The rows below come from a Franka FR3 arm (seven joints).
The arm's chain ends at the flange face. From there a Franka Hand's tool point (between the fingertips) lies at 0.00 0.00 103.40 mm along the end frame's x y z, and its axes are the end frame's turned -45 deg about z.
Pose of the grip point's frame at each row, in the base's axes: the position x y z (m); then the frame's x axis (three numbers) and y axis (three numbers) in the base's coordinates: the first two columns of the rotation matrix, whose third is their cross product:
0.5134 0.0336 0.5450 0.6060 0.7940 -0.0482 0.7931 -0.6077 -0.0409
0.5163 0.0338 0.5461 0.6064 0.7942 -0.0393 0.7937 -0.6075 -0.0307
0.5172 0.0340 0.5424 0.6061 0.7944 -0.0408 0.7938 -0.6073 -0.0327
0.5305 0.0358 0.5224 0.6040 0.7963 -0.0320 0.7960 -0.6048 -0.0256
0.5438 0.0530 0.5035 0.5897 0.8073 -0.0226 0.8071 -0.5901 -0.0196
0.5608 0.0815 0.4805 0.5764 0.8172 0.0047 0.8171 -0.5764 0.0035
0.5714 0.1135 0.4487 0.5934 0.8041 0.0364 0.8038 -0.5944 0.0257
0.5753 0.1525 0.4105 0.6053 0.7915 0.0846 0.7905 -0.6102 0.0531
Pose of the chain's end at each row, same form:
0.5198 0.0350 0.6482 0.9893 0.1317 -0.0630 0.1323 -0.9912 0.0052
0.5213 0.0351 0.6494 0.9900 0.1320 -0.0495 0.1324 -0.9912 0.0061
0.5224 0.0353 0.6457 0.9899 0.1323 -0.0520 0.1327 -0.9912 0.0057
0.5346 0.0368 0.6257 0.9899 0.1354 -0.0407 0.1358 -0.9907 0.0045
0.5468 0.0537 0.6069 0.9877 0.1536 -0.0298 0.1537 -0.9881 0.0021
0.5602 0.0813 0.5839 0.9854 0.1703 0.0058 0.1702 -0.9854 -0.0008
0.5670 0.1121 0.5520 0.9880 0.1483 0.0439 0.1488 -0.9889 -0.0076
0.5656 0.1489 0.5134 0.9870 0.1282 0.0974 0.1310 -0.9912 -0.0223

